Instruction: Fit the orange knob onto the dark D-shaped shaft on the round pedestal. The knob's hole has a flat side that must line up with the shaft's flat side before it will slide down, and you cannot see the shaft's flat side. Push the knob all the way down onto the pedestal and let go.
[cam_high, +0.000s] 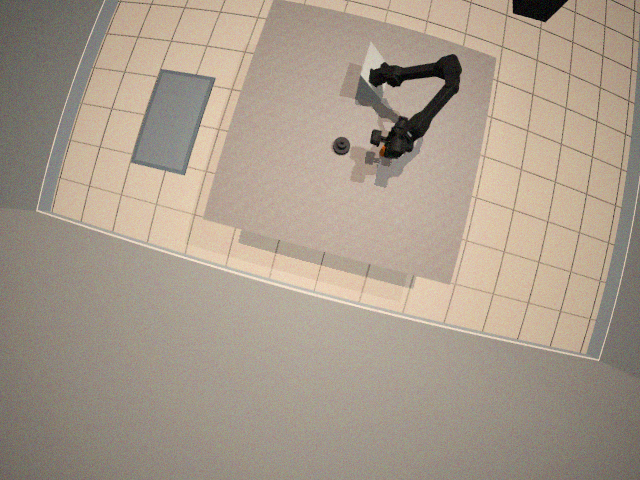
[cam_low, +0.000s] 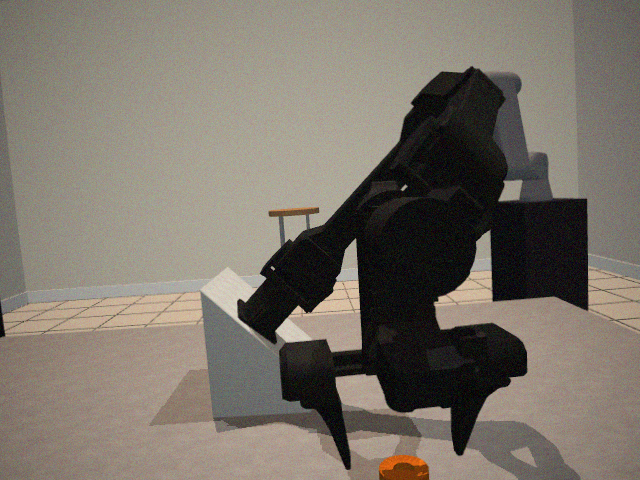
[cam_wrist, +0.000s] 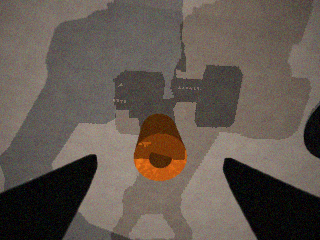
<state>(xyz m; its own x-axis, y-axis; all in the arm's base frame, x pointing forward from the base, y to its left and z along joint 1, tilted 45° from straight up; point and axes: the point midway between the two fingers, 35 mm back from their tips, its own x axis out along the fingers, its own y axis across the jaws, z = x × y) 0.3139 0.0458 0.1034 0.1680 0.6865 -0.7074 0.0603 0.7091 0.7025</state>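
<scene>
Right now the orange knob is 40 mm below my gripper tip. From my gripper tip the other things lie so: dark round pedestal (210 mm to the right, 40 mm below).
</scene>
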